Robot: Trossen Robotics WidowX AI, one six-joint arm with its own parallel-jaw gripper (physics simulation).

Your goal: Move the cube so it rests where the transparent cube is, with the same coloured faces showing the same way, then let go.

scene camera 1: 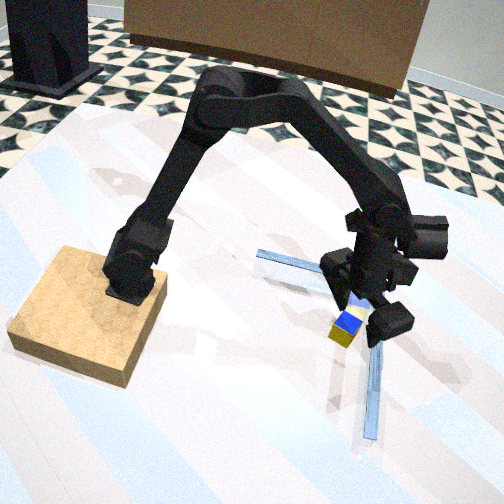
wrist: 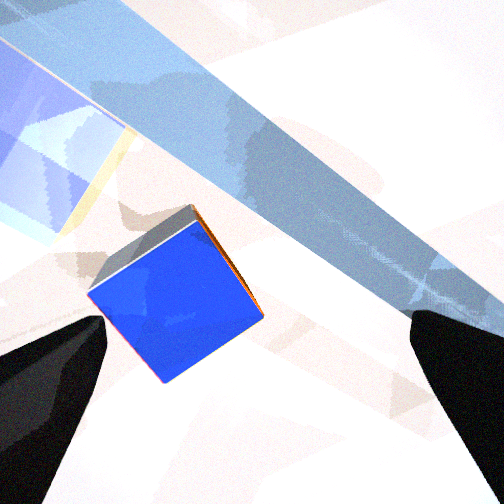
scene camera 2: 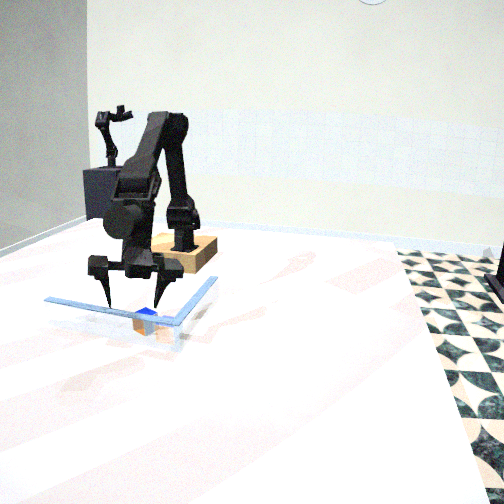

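The cube (wrist: 177,300) has a blue top face, with an orange edge at its right; it lies on the white table. It also shows in scene camera 1 (scene camera 1: 347,327) with blue top and yellow side, and in scene camera 2 (scene camera 2: 147,318). The transparent cube (wrist: 50,165) sits up-left of it, close but apart, pale blue with a yellowish edge. My gripper (wrist: 260,400) is open, fingers spread wide just above and to either side of the cube, not touching it. It also shows in scene camera 1 (scene camera 1: 362,305).
A pale blue L-shaped strip (scene camera 1: 372,385) lies on the table, one arm crossing the wrist view (wrist: 300,190). The arm's base stands on a wooden block (scene camera 1: 88,315) at the left. A brown panel (scene camera 1: 270,35) stands at the back.
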